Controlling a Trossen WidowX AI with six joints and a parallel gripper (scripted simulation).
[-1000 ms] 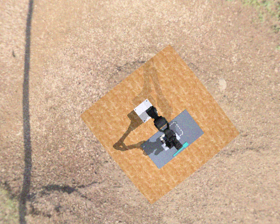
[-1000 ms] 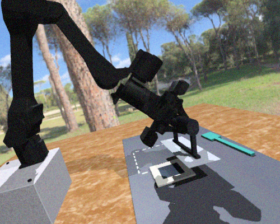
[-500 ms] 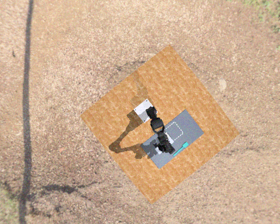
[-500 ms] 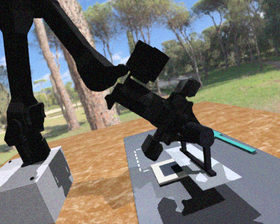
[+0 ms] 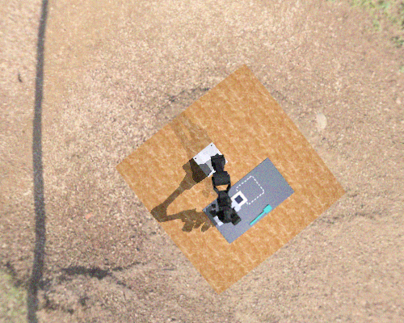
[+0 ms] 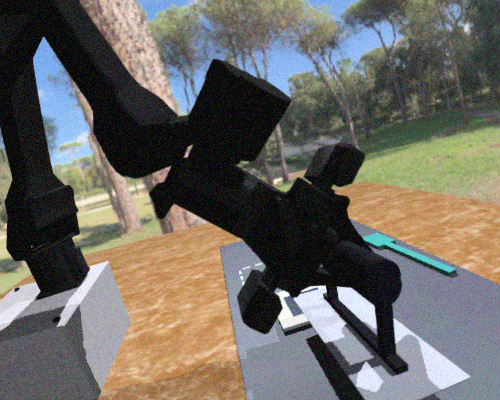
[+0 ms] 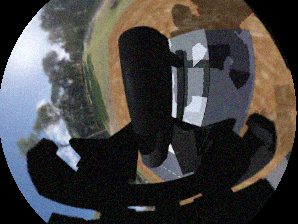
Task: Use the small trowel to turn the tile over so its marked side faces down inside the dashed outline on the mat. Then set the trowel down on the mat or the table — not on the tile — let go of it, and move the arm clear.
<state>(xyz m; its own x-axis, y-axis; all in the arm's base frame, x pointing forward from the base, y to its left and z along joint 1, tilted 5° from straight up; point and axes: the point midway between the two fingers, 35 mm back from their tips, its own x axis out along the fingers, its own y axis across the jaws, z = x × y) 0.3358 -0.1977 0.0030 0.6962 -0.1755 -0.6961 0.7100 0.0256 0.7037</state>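
Right now my gripper tip is 110 mm to the right of the tile, 80 mm above it and 30 mm past it. From my gripper tip the other things lie so: teal trowel (180 mm ahead, 170 mm to the left, 80 mm below); grey mat (160 mm to the left, 110 mm below, 40 mm ahead).
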